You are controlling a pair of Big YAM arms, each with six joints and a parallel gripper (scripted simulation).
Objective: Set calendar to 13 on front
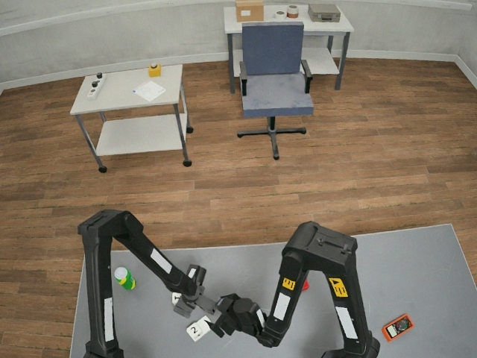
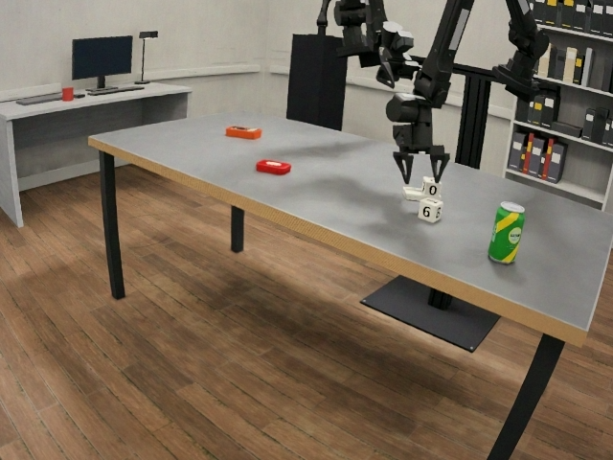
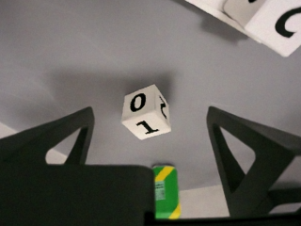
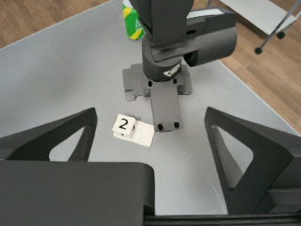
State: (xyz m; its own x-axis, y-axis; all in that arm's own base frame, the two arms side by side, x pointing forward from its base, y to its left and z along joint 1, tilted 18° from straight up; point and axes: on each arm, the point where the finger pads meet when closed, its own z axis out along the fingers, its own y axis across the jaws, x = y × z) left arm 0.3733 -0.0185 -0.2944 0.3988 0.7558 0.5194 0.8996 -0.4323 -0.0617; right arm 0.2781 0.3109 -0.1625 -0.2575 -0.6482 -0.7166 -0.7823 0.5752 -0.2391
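Right now my left hand is 9 cm past the white calendar tray, 7 cm above it and 4 cm to the left of it. Also, from my left hand: red box (45 cm to the right, 6 cm below, 6 cm ahead).
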